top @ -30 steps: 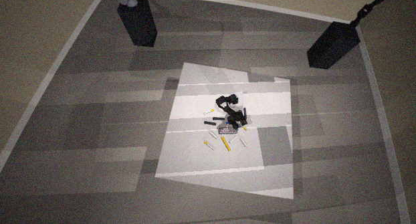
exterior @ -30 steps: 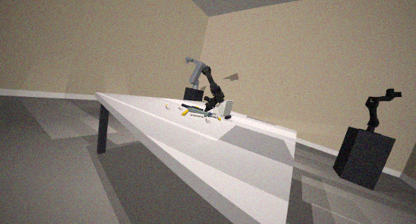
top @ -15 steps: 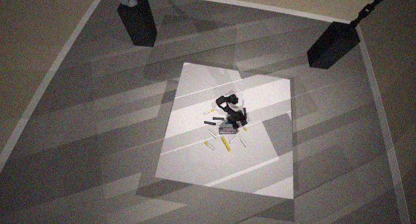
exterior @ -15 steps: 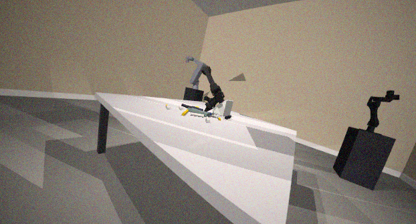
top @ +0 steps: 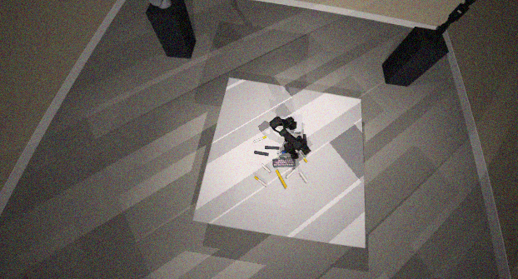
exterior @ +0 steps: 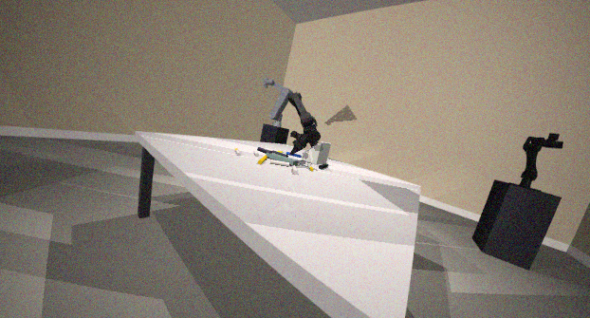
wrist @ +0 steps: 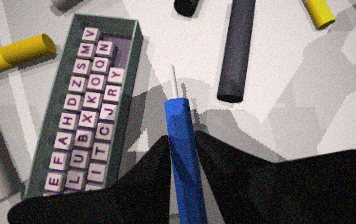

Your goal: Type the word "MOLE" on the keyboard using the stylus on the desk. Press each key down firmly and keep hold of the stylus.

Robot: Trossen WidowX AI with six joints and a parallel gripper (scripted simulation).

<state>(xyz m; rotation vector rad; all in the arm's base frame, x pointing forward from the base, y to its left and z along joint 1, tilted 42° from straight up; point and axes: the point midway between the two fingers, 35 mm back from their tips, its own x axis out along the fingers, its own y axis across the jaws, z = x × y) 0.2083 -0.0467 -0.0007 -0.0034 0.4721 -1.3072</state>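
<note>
Right now the yellow pencil is 22 cm ahead of my gripper tip, 3 cm below it and 2 cm to the right of it. The rest, counted from my gripper tip: blue stylus (1 cm to the right, 1 cm ahead).
</note>
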